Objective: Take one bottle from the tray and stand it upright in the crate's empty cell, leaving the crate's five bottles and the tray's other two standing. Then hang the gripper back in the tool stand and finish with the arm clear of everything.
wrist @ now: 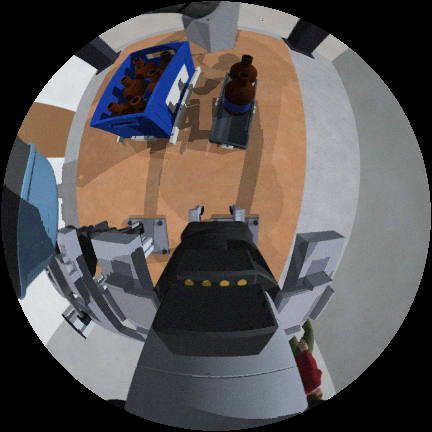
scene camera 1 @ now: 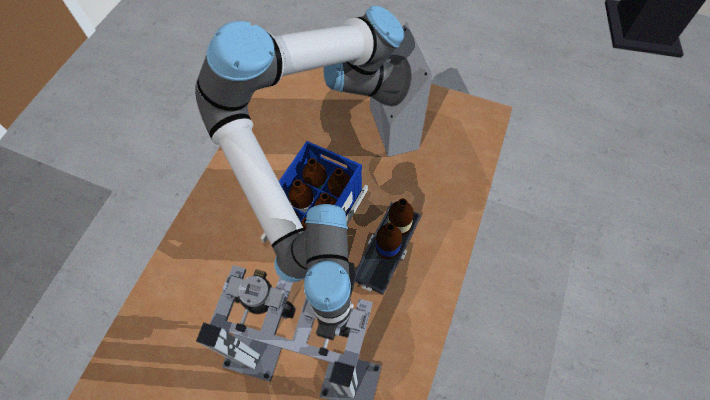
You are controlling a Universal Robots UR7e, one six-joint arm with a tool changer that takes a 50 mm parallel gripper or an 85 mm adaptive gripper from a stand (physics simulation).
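Observation:
In scene camera 1 a bottle [scene camera 1: 389, 237] is visible along with a gripper [scene camera 1: 255, 293], while the wrist view shows a tool stand [wrist: 121, 256] and a gripper [wrist: 212, 253].

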